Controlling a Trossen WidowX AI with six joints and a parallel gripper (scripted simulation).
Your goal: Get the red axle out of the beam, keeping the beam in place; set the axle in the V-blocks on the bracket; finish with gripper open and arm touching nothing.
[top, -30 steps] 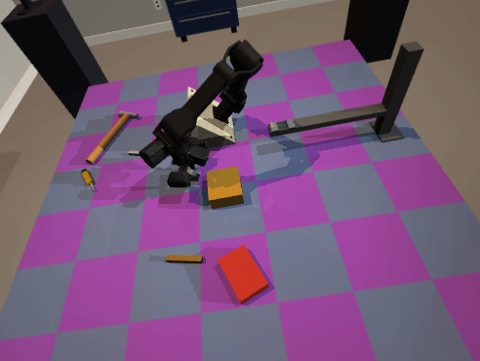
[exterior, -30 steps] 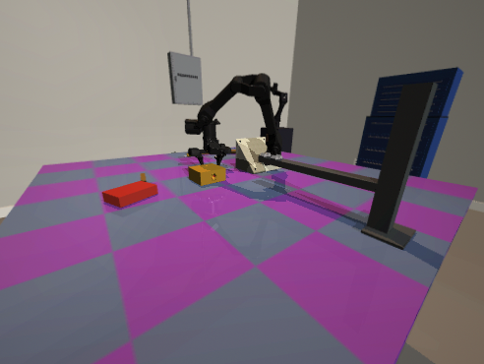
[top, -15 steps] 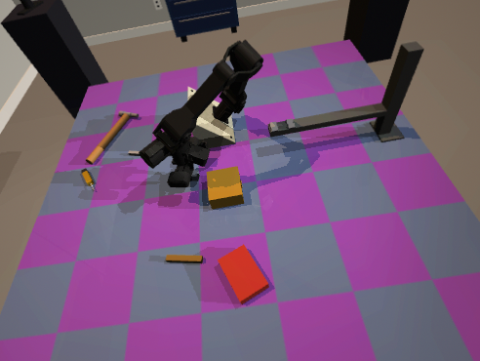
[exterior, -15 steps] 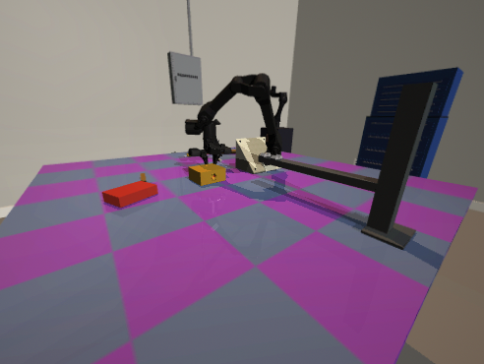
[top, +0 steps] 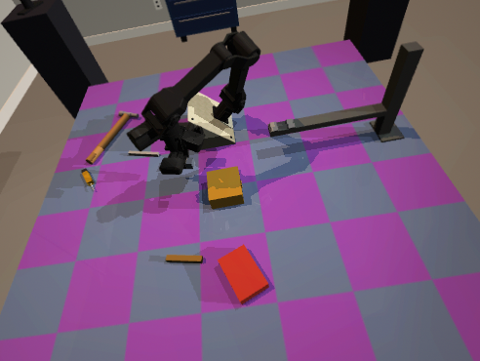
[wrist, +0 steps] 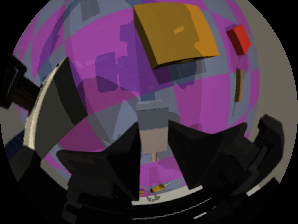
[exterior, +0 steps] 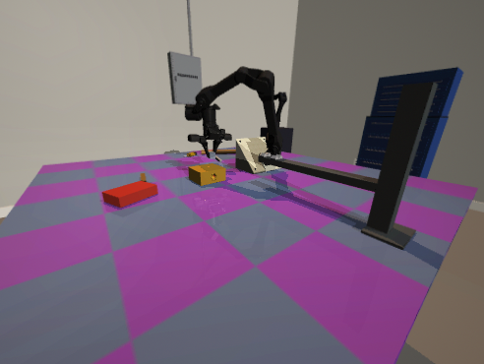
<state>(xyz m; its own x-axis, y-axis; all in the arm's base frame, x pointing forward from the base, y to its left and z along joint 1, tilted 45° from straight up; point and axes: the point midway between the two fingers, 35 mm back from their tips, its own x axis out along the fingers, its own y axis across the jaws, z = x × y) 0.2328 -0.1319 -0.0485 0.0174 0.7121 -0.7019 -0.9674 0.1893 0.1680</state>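
Now: the orange beam 110 mm to the left of my gripper tip, 90 mm ahead of it and 40 mm below it. From my gripper tip the other things lie so: orange stick (290 mm ahead, 60 mm below, 30 mm to the right); pale grey stub (20 mm to the right, 10 mm above); grey pin (180 mm to the right, 150 mm behind, 60 mm below).
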